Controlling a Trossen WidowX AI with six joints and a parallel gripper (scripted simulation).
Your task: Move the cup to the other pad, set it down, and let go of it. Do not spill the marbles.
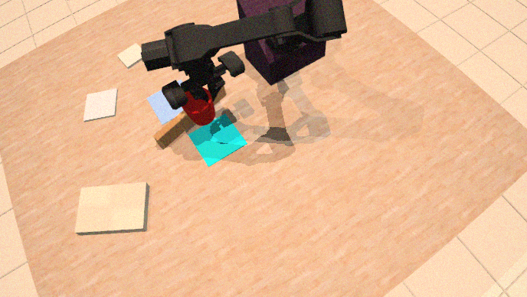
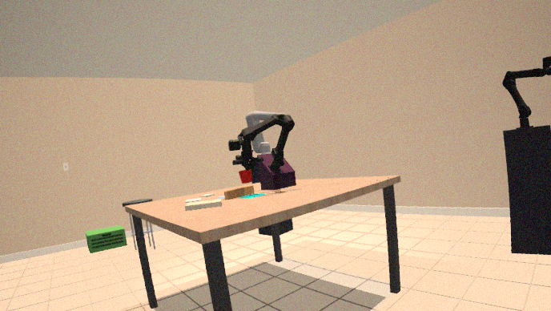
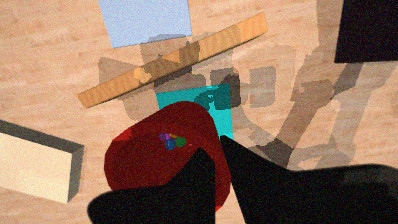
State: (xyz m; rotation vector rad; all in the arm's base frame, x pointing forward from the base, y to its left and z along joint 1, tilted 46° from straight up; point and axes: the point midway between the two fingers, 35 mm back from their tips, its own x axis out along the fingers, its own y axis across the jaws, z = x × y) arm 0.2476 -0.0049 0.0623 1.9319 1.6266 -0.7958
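My gripper tip is 30 mm short of the cyan pad, 30 mm to the right of it and 130 mm above it. Round my gripper tip: red cup 30 mm ahead; then wooden bar 40 mm ahead, 70 mm to the right, 100 mm below; then pale blue pad 50 mm ahead, 170 mm to the right, 130 mm below.
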